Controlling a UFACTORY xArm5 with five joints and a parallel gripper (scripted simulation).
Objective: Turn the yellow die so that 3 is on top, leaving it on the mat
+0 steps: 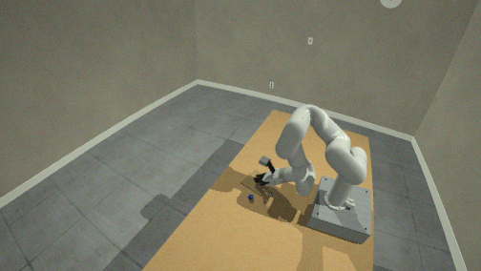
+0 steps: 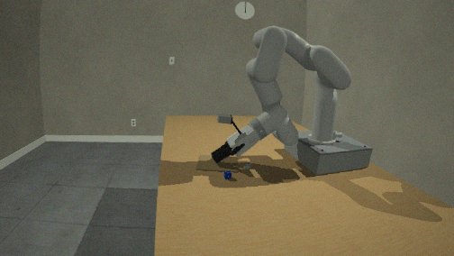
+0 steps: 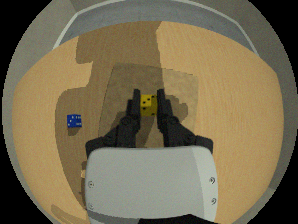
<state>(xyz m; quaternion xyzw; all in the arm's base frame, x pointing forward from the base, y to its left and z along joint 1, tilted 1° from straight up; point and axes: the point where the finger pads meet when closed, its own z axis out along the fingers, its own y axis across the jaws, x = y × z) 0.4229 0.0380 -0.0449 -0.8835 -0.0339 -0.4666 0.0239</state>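
My hand is 1 cm short of the yellow die and 1 cm above it. Round my hand: blue die: 12 cm to the left, 2 cm below, 2 cm behind; then grey die: 10 cm behind, 4 cm to the left, 2 cm below; then tan mat: 3 cm below.
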